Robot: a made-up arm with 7 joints. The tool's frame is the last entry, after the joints. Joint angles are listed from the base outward. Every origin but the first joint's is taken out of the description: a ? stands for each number. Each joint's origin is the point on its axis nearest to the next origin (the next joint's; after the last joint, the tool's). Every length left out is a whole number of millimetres.
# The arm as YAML. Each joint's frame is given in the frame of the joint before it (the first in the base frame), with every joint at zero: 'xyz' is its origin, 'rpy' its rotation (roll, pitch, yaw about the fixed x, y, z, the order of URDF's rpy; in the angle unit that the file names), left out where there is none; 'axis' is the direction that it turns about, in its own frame. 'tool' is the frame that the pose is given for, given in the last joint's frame.
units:
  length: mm
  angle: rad
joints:
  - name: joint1
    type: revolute
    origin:
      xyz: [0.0, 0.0, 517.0]
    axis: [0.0, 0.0, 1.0]
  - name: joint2
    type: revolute
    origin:
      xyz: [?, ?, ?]
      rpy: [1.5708, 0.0, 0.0]
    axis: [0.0, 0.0, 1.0]
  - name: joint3
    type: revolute
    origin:
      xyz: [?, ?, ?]
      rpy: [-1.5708, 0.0, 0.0]
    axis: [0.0, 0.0, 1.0]
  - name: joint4
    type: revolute
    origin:
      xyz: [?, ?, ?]
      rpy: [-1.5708, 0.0, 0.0]
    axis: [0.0, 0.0, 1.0]
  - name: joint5
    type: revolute
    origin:
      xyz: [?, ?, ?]
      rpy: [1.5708, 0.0, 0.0]
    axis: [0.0, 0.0, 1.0]
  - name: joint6
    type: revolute
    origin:
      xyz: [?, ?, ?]
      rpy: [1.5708, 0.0, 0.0]
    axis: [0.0, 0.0, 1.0]
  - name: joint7
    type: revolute
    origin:
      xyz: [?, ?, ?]
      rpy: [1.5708, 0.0, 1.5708]
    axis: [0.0, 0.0, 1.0]
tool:
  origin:
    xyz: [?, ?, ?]
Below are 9 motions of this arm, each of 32 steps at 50 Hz.
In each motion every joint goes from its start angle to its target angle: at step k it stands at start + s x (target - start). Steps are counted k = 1, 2, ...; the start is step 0. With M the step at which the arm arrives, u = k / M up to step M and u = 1 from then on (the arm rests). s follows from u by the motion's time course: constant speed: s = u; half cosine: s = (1 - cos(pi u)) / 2; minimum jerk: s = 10 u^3 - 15 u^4 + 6 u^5.
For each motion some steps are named. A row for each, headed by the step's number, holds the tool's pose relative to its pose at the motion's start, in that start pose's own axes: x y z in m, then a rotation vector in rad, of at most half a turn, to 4 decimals.
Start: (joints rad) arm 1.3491 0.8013 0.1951 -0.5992 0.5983 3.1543 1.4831
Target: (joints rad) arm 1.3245 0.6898 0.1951 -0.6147 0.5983 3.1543 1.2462
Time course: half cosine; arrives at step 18
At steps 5, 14, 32:
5: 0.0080 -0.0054 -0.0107 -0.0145 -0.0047 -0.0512
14: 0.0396 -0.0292 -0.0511 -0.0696 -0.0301 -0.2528
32: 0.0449 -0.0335 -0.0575 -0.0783 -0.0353 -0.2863

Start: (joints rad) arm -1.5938 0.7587 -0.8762 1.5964 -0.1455 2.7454 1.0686
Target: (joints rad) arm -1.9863 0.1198 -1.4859 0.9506 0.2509 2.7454 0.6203
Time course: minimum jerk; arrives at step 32
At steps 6, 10, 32:
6: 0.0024 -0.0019 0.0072 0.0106 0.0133 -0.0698
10: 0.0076 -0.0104 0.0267 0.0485 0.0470 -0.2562
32: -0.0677 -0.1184 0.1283 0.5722 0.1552 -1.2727

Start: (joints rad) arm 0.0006 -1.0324 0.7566 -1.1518 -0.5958 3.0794 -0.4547
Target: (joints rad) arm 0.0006 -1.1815 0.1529 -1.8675 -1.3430 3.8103 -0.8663
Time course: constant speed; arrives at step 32
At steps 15, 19, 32:
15: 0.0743 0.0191 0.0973 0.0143 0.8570 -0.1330
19: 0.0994 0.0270 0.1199 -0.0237 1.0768 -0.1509
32: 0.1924 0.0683 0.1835 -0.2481 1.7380 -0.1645

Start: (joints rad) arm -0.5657 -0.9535 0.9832 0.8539 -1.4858 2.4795 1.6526
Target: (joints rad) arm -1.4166 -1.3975 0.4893 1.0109 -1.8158 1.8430 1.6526
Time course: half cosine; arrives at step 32
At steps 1, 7, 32:
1: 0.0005 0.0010 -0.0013 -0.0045 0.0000 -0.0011
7: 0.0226 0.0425 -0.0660 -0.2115 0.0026 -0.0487
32: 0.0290 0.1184 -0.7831 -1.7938 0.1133 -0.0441

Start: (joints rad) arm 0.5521 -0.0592 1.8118 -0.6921 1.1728 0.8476 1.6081
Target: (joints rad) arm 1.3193 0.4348 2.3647 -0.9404 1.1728 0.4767 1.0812
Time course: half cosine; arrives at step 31
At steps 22, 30, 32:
22: 0.0031 0.0178 -0.0093 0.3099 -0.6502 0.3293
30: -0.0014 0.0157 -0.0181 0.4504 -0.7819 0.3871
32: -0.0015 0.0156 -0.0182 0.4524 -0.7836 0.3878

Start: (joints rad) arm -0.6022 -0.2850 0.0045 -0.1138 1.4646 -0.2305 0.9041
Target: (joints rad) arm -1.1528 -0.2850 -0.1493 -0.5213 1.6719 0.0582 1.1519
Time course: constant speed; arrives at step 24
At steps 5, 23, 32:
5: -0.0349 -0.0242 -0.0388 -0.0082 0.1396 -0.0097
23: -0.1748 -0.1089 -0.0701 -0.0812 0.5428 -0.0861
32: -0.1817 -0.1125 -0.0672 -0.0876 0.5605 -0.0911

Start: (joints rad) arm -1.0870 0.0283 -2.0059 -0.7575 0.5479 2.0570 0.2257
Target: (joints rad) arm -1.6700 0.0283 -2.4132 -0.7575 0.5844 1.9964 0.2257
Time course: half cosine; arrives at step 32
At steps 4, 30, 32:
4: -0.0051 -0.0070 0.0002 0.0276 -0.0220 -0.0128
30: -0.1451 -0.1297 -0.0952 0.7031 -0.5731 -0.3647
32: -0.1464 -0.1302 -0.0970 0.7097 -0.5787 -0.3686

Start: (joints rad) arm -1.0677 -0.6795 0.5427 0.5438 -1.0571 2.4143 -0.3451
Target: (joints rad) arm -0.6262 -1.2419 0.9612 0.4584 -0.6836 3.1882 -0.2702
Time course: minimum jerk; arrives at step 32
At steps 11, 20, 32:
11: -0.0356 -0.1041 -0.0241 -0.1538 0.1264 0.2732
20: -0.0476 -0.3770 -0.0924 -0.5837 0.2548 0.7802
32: -0.0041 -0.5353 -0.1418 -0.8515 0.2260 0.9746

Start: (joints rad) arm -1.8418 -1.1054 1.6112 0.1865 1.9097 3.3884 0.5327
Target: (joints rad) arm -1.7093 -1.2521 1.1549 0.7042 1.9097 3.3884 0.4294
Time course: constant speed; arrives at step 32
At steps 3, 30, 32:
3: 0.0058 0.0195 0.0255 0.0586 0.0121 -0.0489
30: 0.0970 0.1249 0.2908 0.5792 0.2135 -0.4979
32: 0.1063 0.1268 0.3113 0.6170 0.2349 -0.5310

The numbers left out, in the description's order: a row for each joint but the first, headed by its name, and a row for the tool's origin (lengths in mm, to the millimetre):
joint2: 0.0 -91.0 0.0
joint3: 0.0 476.0 0.0
joint4: 22.0 55.0 0.0
joint5: -18.0 -421.0 0.0
joint6: 0.0 -101.0 0.0
joint7: 13.0 95.0 0.0
tool: 0.0 0.0 0.0

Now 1 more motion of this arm.
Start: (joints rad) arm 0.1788 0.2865 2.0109 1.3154 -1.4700 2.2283 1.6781
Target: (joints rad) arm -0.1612 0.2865 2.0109 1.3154 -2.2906 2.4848 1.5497
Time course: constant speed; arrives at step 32
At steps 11, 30, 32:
11: -0.0334 0.0393 0.0091 -0.0421 -0.2150 -0.2480
30: -0.0955 0.1233 0.0011 -0.0835 -0.6814 -0.5680
32: -0.1020 0.1329 -0.0017 -0.0850 -0.7363 -0.5925

